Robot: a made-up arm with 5 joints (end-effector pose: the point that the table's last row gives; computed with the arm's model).
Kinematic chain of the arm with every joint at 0, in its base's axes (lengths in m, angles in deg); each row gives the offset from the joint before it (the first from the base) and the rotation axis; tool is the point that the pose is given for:
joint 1: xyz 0 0 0.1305 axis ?
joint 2: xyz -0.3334 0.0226 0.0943 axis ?
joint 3: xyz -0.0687 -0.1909 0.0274 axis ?
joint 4: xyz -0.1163 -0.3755 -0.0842 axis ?
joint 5: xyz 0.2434 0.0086 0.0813 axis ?
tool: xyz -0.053 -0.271 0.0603
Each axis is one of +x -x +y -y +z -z.
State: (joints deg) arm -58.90 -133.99 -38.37 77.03 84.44
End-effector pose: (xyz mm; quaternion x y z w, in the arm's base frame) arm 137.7 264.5 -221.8 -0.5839 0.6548 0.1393 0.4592
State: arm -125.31 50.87 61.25 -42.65 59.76
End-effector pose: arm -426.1 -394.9 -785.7 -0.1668 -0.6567 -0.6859 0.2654
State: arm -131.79 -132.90 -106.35 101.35 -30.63
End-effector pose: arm 472.8 148.6 -120.2 -0.2919 0.9543 -0.0569 0.0281
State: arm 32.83 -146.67 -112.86 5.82 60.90
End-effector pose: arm -584.1 643.0 -13.6 -0.2224 -0.3058 -0.9168 0.1286
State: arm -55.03 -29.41 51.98 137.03 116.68
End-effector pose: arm -321.7 -203.1 -279.8 -0.8459 0.2185 -0.4848 0.0414
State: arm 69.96 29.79 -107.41 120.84 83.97
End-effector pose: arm 143.6 -190.3 566.5 0.4146 -0.2628 0.8684 0.0707
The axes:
joint 1: +y
joint 2: -x
joint 3: +y
joint 4: +z
joint 5: -y

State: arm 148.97 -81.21 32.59 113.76 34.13
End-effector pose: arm 187.4 -35.7 487.6 0.6958 -0.0124 -0.5388 0.4748
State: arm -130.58 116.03 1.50 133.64 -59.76
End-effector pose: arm 165.8 199.4 -401.7 -0.4511 0.5109 -0.3696 0.6316
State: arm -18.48 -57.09 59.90 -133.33 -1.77
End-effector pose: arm -506.9 -630.1 -155.0 -0.1287 0.4724 -0.6369 0.5955
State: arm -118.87 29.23 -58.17 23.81 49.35
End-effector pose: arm -351.6 -553.7 -435.2 0.4249 0.8405 -0.0636 0.3303
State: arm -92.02 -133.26 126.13 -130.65 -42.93
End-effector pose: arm 581.8 155.0 91.7 -0.2214 0.1379 -0.0681 0.9630
